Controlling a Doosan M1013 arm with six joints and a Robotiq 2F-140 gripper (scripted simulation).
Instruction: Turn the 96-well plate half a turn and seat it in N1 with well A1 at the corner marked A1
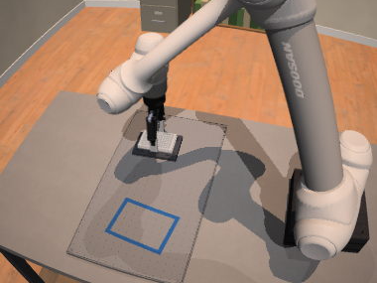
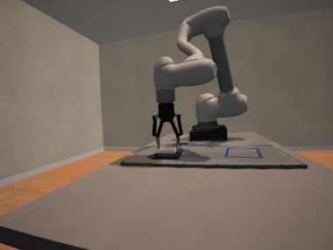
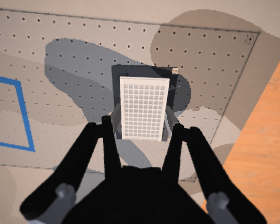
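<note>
Now: hand 2 cm above the white 96-well plate. From my hand the other things lie so: corner mark (8 cm ahead, 5 cm to the right, 4 cm below); then plate nest N1 (4 cm below).
</note>
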